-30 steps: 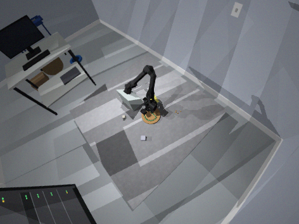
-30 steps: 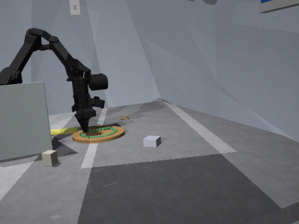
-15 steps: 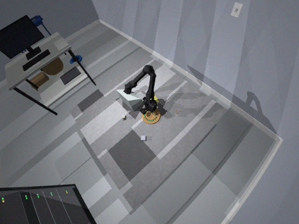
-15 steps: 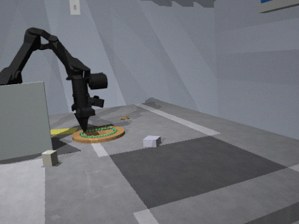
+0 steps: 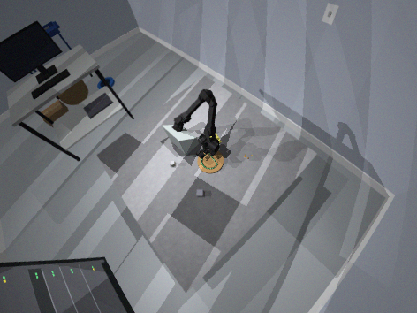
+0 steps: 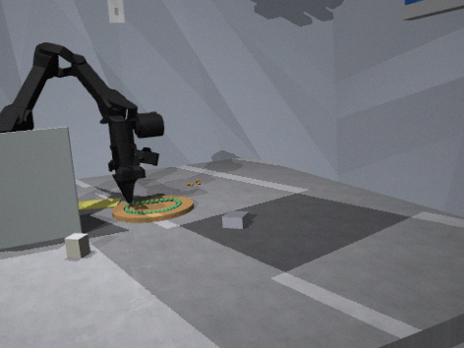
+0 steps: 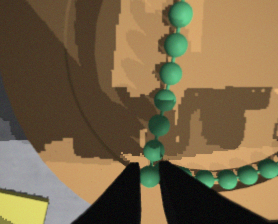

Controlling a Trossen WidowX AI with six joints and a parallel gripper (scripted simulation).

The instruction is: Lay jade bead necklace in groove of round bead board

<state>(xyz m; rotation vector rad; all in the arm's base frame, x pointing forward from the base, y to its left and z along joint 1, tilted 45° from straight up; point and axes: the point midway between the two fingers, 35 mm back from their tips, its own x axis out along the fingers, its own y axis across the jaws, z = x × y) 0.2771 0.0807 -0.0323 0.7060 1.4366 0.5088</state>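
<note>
Right now the yellow sheet is 6 cm behind my gripper tip, 12 cm to the left of it and 2 cm below it. From my gripper tip the other things lie so: grey cube: 15 cm ahead, 28 cm to the right, 1 cm below; then beige cube: 17 cm behind, 24 cm to the right.
</note>
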